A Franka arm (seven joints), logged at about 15 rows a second.
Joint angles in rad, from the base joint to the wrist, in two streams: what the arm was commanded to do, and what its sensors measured. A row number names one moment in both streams.
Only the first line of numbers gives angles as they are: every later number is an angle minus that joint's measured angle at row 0.
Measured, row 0:
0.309, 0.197, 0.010, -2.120, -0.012, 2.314, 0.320
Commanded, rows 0 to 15:
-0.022, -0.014, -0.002, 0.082, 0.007, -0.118, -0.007
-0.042, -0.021, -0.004, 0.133, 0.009, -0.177, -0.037
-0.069, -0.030, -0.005, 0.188, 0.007, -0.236, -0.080
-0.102, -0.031, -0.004, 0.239, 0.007, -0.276, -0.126
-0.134, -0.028, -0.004, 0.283, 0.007, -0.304, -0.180
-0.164, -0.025, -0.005, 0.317, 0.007, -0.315, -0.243
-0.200, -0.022, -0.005, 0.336, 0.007, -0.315, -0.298
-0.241, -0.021, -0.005, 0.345, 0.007, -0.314, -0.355
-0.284, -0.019, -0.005, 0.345, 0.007, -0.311, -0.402
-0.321, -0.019, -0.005, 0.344, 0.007, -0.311, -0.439
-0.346, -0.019, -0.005, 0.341, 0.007, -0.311, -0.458
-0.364, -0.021, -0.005, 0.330, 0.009, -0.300, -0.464
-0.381, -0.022, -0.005, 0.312, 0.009, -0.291, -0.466
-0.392, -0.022, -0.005, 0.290, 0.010, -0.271, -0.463
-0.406, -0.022, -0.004, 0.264, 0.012, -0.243, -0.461
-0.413, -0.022, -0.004, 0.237, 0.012, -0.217, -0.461
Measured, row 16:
-0.387, -0.014, -0.018, 0.296, -0.001, -0.275, -0.449
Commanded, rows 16 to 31:
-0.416, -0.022, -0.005, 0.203, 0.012, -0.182, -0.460
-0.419, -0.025, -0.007, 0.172, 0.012, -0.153, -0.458
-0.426, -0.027, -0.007, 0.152, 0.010, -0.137, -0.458
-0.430, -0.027, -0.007, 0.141, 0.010, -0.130, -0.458
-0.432, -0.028, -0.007, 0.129, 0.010, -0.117, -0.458
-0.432, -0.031, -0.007, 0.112, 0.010, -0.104, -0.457
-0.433, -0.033, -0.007, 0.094, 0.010, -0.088, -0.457
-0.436, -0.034, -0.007, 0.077, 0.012, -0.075, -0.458
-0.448, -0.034, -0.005, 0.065, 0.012, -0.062, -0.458
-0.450, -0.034, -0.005, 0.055, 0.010, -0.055, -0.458
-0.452, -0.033, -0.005, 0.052, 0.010, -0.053, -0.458
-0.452, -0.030, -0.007, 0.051, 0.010, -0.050, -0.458
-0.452, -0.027, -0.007, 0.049, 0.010, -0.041, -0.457
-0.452, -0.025, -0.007, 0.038, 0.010, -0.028, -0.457
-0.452, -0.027, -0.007, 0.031, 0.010, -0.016, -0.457
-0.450, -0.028, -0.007, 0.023, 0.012, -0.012, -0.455
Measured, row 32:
-0.435, -0.007, -0.019, 0.061, -0.001, -0.045, -0.449
